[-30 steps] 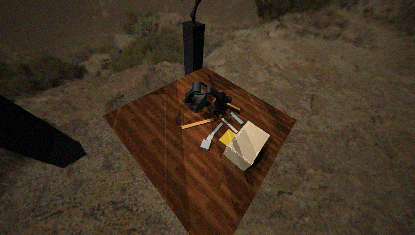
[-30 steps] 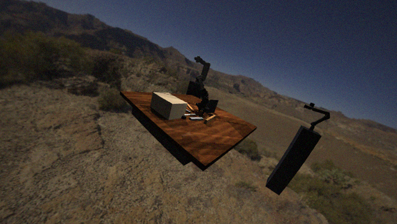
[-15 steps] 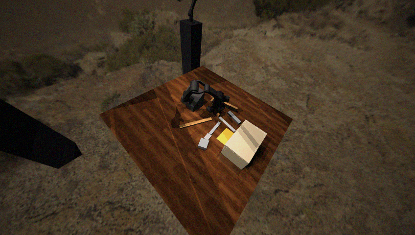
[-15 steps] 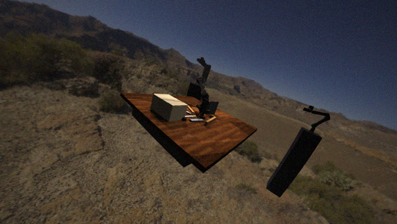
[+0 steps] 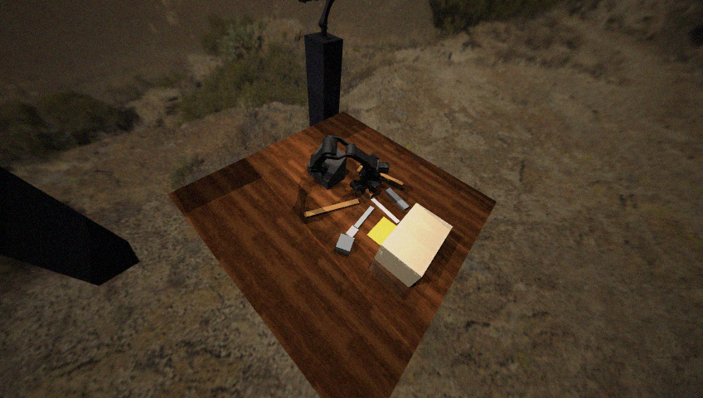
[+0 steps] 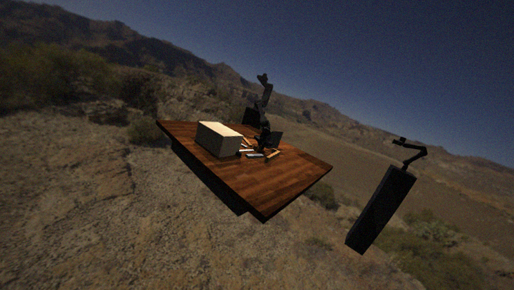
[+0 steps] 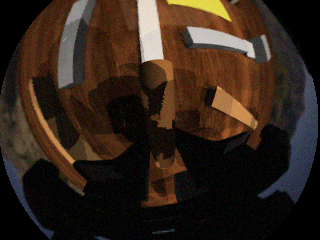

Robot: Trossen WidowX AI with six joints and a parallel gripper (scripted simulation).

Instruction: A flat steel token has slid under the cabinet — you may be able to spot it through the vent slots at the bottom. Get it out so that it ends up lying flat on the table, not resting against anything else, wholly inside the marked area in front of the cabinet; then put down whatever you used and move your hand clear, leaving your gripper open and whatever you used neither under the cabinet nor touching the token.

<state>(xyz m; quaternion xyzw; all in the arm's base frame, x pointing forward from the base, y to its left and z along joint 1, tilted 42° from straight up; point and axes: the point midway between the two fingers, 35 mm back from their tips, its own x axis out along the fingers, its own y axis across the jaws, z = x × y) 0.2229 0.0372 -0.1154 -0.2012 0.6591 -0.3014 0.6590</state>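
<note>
The grey bar is 180 mm ahead of my gripper tip and 90 mm to the left of it. Also, from my gripper tip: wooden stick: 30 mm behind, 220 mm to the right; grey block: 150 mm ahead, 330 mm to the right, 10 mm above; grey scraper: 130 mm ahead, 200 mm to the right.
</note>
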